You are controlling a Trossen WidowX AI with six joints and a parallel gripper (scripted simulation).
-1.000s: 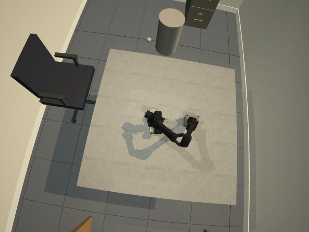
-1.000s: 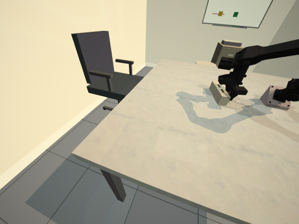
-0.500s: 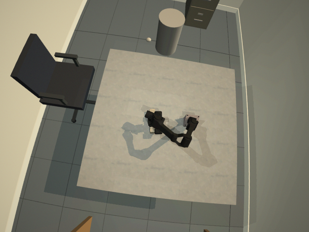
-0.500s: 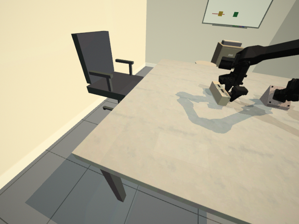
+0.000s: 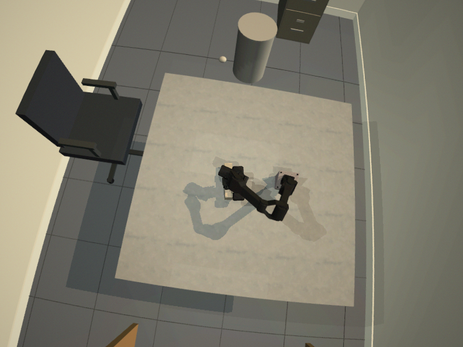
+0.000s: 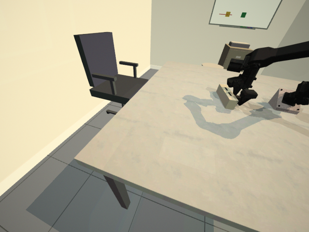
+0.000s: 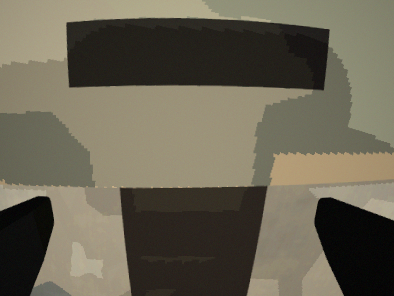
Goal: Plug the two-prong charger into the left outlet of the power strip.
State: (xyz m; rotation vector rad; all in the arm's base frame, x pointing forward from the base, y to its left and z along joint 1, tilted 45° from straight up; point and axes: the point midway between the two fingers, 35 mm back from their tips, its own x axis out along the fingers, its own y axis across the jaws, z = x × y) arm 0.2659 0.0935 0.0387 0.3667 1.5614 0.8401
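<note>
The two-prong charger is 20 mm ahead of my gripper tip, 10 mm to the left of it and 10 mm above it.
</note>
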